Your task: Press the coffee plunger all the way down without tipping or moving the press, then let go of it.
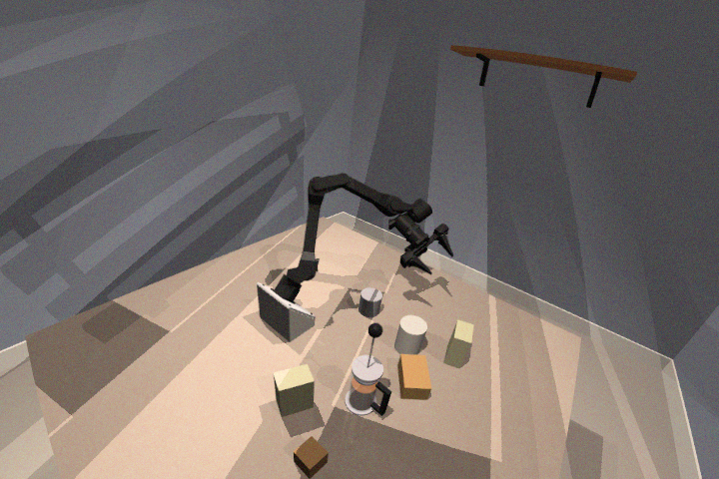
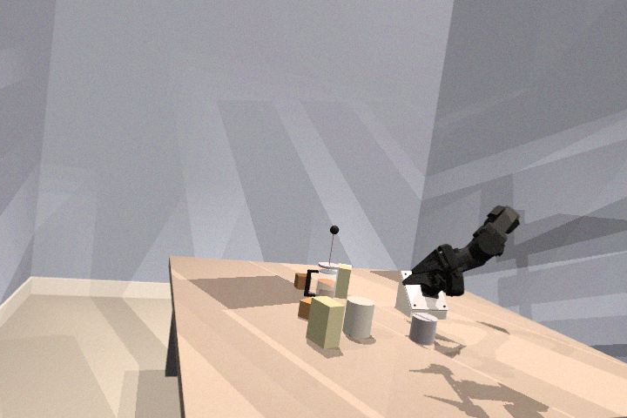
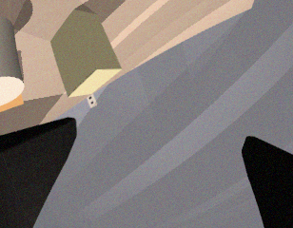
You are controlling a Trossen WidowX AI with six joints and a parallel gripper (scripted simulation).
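The glass coffee press lies 9 cm ahead of my gripper tip, 41 cm to the right of it and 8 cm below it. The rest, counted from my gripper tip: pale cylinder 4 cm ahead, 17 cm to the right, 16 cm below; then grey cylinder 15 cm behind, 14 cm to the right, 18 cm below; then orange block 12 cm ahead, 27 cm to the right, 19 cm below.
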